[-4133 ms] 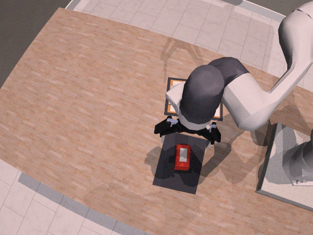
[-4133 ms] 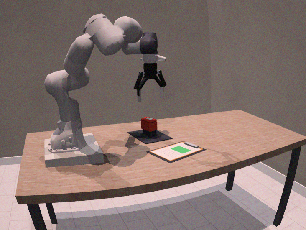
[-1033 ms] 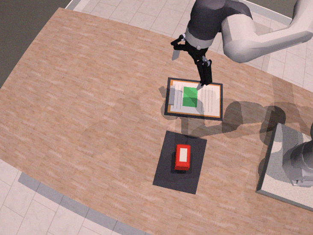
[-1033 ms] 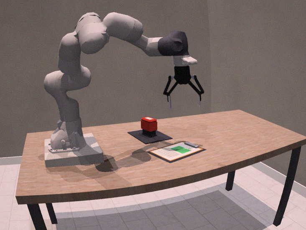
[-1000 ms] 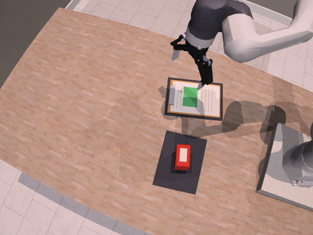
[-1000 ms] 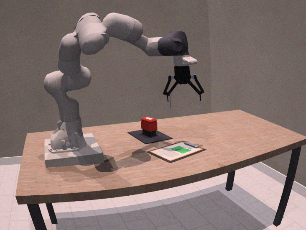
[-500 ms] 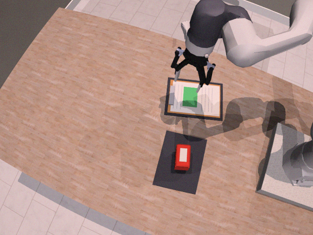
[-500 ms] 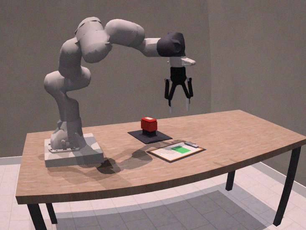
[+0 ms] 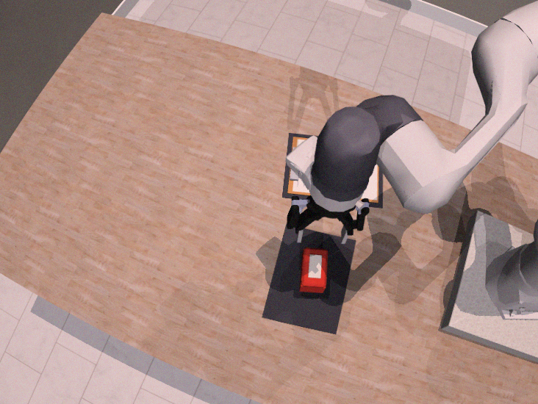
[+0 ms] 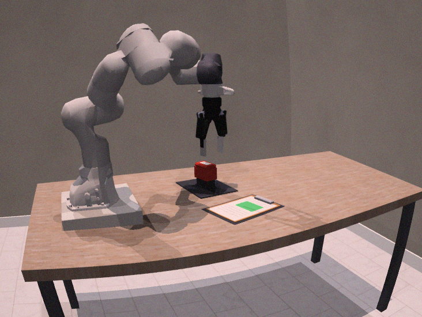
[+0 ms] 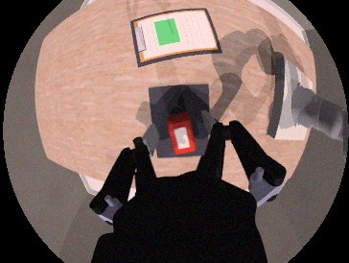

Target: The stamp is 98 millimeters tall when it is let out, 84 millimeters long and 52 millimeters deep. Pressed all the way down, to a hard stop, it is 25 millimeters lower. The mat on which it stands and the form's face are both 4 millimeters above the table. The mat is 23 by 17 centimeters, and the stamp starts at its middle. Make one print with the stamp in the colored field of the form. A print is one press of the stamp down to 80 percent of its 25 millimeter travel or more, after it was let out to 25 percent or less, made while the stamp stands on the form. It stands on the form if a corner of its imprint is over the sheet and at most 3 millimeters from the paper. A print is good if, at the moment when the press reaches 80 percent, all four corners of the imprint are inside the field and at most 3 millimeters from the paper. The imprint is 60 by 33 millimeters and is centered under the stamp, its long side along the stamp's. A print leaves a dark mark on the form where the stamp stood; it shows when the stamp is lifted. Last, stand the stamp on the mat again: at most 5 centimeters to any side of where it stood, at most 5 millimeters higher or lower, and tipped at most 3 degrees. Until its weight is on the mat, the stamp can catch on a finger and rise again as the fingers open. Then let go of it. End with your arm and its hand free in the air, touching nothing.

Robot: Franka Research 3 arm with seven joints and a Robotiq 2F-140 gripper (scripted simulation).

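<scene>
The red stamp lies 130 mm below my hand, 50 mm to the left of it and 10 mm behind it. Also, from my hand: clipboard 240 mm to the right, 170 mm below, 20 mm ahead; then dark mat 180 mm below, 50 mm to the left, 10 mm behind.
</scene>
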